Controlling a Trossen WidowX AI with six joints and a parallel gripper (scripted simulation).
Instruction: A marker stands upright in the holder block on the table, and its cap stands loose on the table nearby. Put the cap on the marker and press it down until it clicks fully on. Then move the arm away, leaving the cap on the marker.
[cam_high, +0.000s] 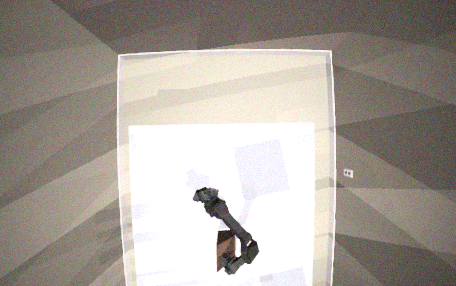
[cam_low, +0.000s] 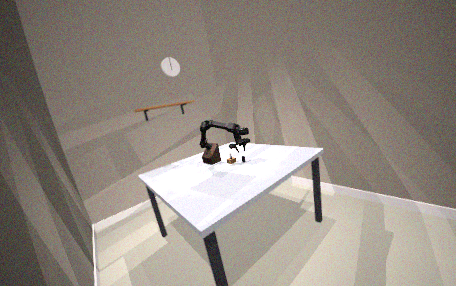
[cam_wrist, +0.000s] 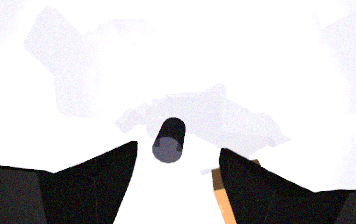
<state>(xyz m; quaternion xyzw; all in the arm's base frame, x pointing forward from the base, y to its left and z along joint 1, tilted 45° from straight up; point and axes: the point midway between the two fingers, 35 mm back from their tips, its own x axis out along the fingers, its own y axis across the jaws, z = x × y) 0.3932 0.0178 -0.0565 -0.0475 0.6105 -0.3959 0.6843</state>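
Right now the dark marker cap is 2 cm behind my gripper tip, 3 cm to the left of it and 8 cm below it. From my gripper tip the other things lie so: holder block 13 cm behind, 2 cm to the right, 9 cm below.
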